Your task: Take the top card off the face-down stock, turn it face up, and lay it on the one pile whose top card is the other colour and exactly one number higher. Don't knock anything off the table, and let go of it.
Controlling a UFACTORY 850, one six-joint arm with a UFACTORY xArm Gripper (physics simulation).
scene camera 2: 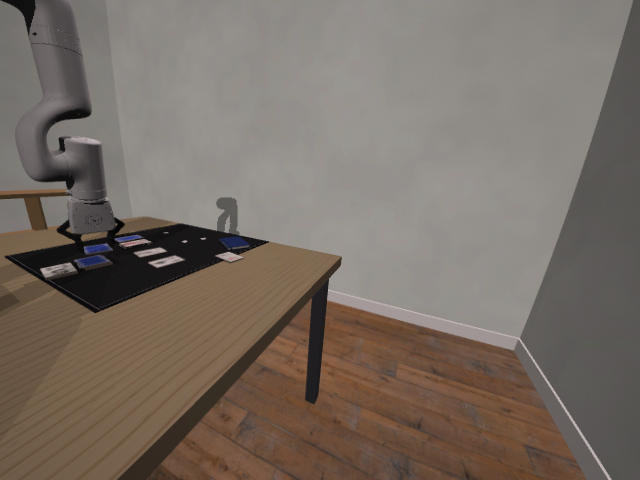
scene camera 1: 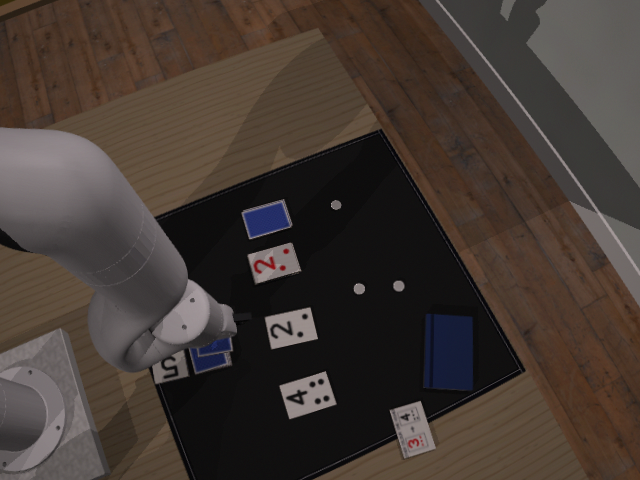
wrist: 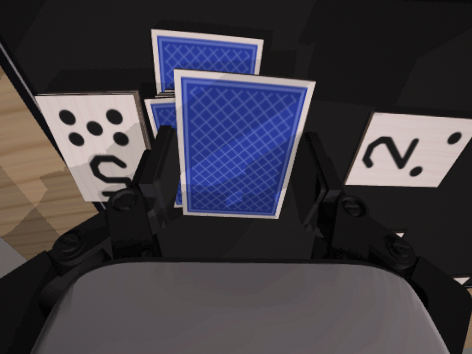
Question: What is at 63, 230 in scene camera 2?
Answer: My gripper.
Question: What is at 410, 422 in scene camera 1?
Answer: A small reference card.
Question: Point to a black mat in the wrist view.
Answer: At 361, 63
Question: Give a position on a black mat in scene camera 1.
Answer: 371, 346
